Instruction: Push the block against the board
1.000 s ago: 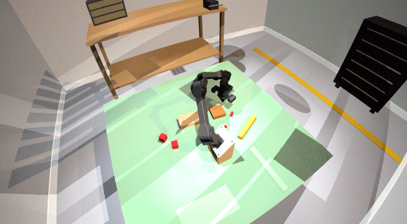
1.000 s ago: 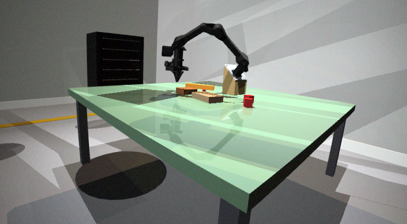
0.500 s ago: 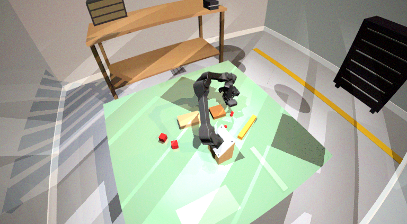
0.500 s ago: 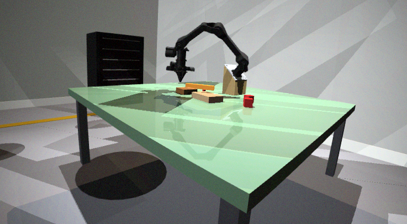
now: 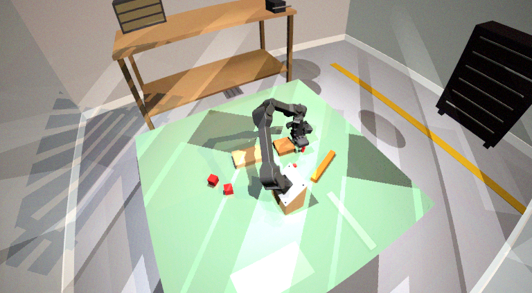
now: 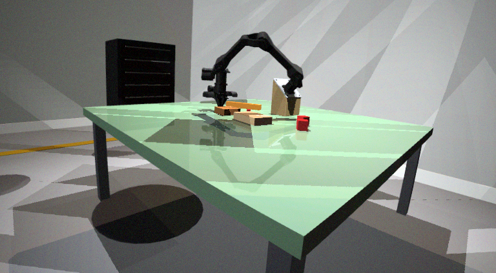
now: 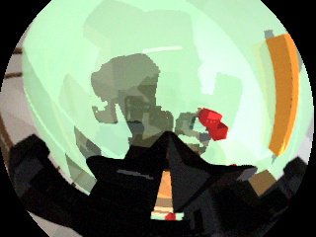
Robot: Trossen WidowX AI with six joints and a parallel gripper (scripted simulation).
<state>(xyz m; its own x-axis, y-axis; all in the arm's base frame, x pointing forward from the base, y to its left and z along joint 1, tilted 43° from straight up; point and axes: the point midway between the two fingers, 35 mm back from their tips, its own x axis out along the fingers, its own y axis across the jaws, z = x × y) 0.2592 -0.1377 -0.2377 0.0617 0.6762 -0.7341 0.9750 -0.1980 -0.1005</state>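
Now: the orange square block 80 mm to the left of my gripper tip, 20 mm ahead of it and 10 mm above it. Also, from my gripper tip: long bar 210 mm behind, 20 mm to the right, 10 mm above; then tan board 280 mm to the left, 70 mm ahead, 10 mm above.
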